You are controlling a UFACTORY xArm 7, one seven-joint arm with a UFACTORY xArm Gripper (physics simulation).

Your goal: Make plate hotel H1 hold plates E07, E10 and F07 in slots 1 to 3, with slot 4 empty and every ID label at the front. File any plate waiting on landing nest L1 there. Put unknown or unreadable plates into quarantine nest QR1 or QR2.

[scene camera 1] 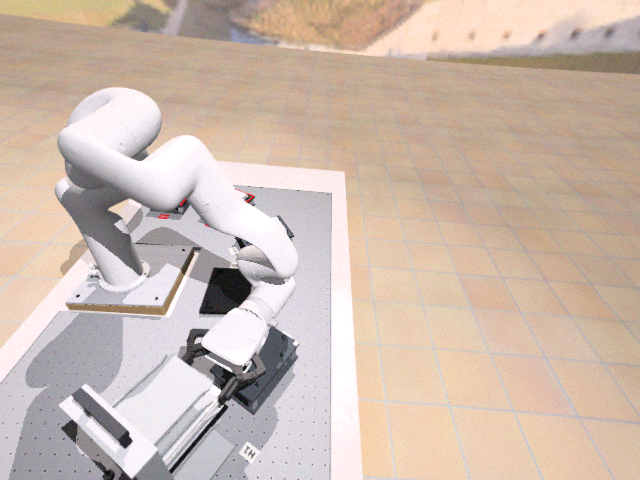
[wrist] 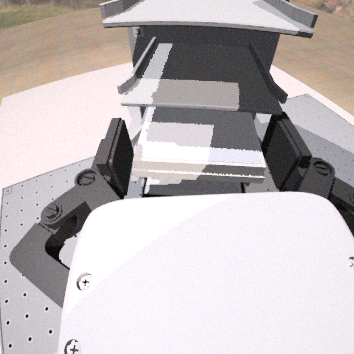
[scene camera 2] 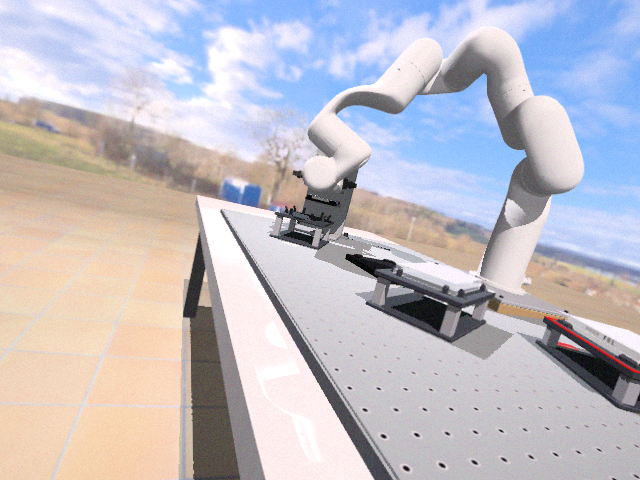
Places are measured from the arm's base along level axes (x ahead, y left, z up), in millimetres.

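Pixels of known places: gripper, fingertip midpoint: (wrist: 197, 131); arm's base at its link origin: (scene camera 1: 125, 276) (scene camera 2: 495, 284).
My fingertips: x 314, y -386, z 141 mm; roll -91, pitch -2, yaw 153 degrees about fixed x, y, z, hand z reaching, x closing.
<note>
For each thing: its top centre in the pictures, then the offset to it from my fingertips. "spot": a spot on its surface instead.
- pale plate at its top centre: (wrist: 199, 106) (scene camera 1: 177, 410) dx -23, dy -34, dz -7 mm
- dark raised nest at its top centre: (scene camera 2: 441, 274) (scene camera 1: 264, 228) dx +50, dy +581, dz -101 mm
- red-edged nest at its top centre: (scene camera 2: 631, 347) dx -100, dy +756, dz -115 mm
- flat black pad at a spot on its surface: (scene camera 1: 223, 291) spot: dx -40, dy +347, dz -149 mm
Plate hotel H1 (scene camera 1: 138, 450) (scene camera 2: 345, 206) (wrist: 207, 14) stands at the near end of the table in scene camera 1, with its tag (scene camera 1: 249, 451) beside it. In the wrist view a pale plate (wrist: 200, 167) lies in a lower level, below a shelf with no plate visible on it. My gripper (scene camera 1: 206, 377) (wrist: 197, 131) is open, with one finger on each side of that plate and a gap at both sides. Its underside and any ID label do not show. A white plate (scene camera 2: 439, 276) rests on a dark raised nest (scene camera 2: 408, 282). Another white plate (scene camera 2: 607, 336) is on a red-edged nest (scene camera 2: 578, 338).
A dark four-legged stand (scene camera 1: 281, 361) (scene camera 2: 303, 222) is close beside the hotel, partly under my wrist. A flat black pad (scene camera 1: 223, 291) lies between it and the arm's base plate (scene camera 1: 121, 304). Red-marked nests (scene camera 1: 249, 195) are at the far end in scene camera 1, partly hidden by the arm.
</note>
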